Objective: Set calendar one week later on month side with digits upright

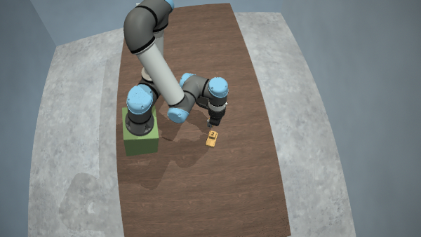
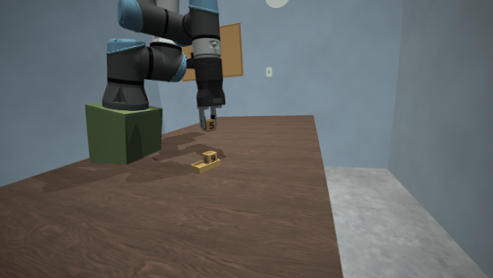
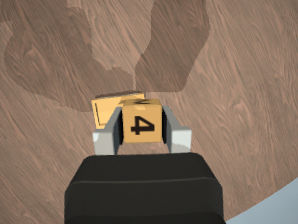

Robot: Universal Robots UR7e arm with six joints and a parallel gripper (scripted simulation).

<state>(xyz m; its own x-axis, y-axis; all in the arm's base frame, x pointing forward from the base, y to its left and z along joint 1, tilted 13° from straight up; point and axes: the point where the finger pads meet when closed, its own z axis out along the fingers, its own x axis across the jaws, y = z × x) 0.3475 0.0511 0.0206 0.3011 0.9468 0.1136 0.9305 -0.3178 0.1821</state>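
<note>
Right now the wooden calendar tray is 10 mm ahead of my hand, 40 mm to the right of it and 120 mm below it. Also, from my hand: wooden cube: 10 mm below.
</note>
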